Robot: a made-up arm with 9 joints. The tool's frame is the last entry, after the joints.
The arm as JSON. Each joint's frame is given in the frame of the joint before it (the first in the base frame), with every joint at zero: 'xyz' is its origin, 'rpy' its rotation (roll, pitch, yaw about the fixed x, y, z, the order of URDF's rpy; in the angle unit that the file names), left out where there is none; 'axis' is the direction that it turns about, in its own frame. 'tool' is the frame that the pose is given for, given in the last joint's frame.
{
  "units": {
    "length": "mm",
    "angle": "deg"
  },
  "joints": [
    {
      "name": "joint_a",
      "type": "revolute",
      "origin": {
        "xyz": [
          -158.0,
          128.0,
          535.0
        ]
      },
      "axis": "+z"
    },
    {
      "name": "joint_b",
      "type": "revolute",
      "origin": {
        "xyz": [
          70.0,
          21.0,
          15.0
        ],
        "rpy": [
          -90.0,
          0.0,
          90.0
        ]
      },
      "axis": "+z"
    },
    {
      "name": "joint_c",
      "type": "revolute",
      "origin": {
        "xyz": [
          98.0,
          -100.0,
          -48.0
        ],
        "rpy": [
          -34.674,
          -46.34,
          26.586
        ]
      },
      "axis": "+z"
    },
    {
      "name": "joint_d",
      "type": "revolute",
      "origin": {
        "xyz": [
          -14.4,
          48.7,
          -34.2
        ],
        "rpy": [
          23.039,
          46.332,
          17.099
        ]
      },
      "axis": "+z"
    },
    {
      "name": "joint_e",
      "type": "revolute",
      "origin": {
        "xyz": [
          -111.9,
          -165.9,
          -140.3
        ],
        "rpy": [
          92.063,
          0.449,
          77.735
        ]
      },
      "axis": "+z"
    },
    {
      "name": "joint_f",
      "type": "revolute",
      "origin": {
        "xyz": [
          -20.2,
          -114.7,
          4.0
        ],
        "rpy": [
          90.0,
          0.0,
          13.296
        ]
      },
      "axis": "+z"
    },
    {
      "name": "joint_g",
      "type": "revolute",
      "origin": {
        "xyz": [
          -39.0,
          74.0,
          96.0
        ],
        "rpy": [
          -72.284,
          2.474,
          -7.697
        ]
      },
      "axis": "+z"
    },
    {
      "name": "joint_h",
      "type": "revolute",
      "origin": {
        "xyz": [
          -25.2,
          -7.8,
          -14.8
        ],
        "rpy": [
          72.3,
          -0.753,
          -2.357
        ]
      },
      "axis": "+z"
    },
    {
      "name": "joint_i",
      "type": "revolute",
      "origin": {
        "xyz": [
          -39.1,
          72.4,
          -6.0
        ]
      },
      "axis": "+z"
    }
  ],
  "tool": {
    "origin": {
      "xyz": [
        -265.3,
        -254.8,
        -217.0
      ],
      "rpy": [
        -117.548,
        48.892,
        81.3
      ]
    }
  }
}
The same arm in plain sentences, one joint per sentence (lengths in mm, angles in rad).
The arm has nine revolute joints in a row. What follows holds with every joint at zero, and every direction is one of the base frame's. The first joint lies 158.0 mm along -x and 128.0 mm along +y and 535.0 mm along +z from the base frame's origin and turns about +z. The second joint lies 70.0 mm along +x and 21.0 mm along +y and 15.0 mm along +z from the first joint and turns about -x. The third joint lies 48.0 mm along +x and 98.0 mm along +y and 100.0 mm along +z from the second joint and turns about the direction (-0.567772, -0.786661, -0.242488). The fourth joint lies 49.0 mm along +x and 18.0 mm along +y and 32.0 mm along -z from the third joint and turns about the direction (-0.974334, -0.036001, -0.222208). The fifth joint lies 98.0 mm along +x and 68.9 mm along -y and 213.0 mm along +z from the fourth joint and turns about +y. The sixth joint lies 107.0 mm along +x and 4.0 mm along +y and 46.0 mm along +z from the fifth joint and turns about +x. The seventh joint lies 96.0 mm along +x and 74.0 mm along +y and 39.0 mm along +z from the sixth joint and turns about the direction (0.304011, 0.942235, -0.140605). The eighth joint lies 4.0 mm along +x and 13.0 mm along -y and 27.0 mm along +z from the seventh joint and turns about +x. The ninth joint lies 6.0 mm along -x and 77.0 mm along +y and 29.1 mm along +z from the eighth joint and turns about +x. The tool frame, which is the frame that the pose is given for, lies 217.0 mm along -x and 217.0 mm along -y and 297.0 mm along +z from the ninth joint; its axes are the base frame's turned by roll -0.2626, pitch 0.1867 and yaw 2.4446 rad (as in URDF: about the fixed x, then y, then z).
